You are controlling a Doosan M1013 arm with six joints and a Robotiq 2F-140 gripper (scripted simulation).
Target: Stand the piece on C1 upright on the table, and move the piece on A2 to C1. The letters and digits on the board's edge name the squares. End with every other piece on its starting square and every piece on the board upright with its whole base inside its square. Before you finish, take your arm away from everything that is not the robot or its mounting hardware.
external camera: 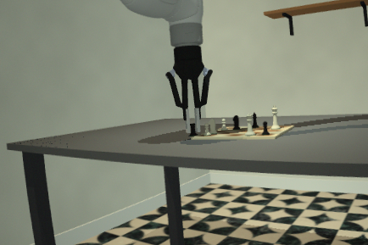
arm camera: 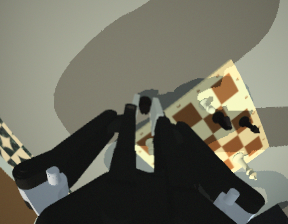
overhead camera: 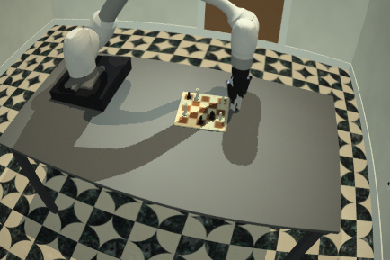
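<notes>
Now: the chessboard 14 cm behind my hand, 4 cm to the right of it and 4 cm below it.
</notes>
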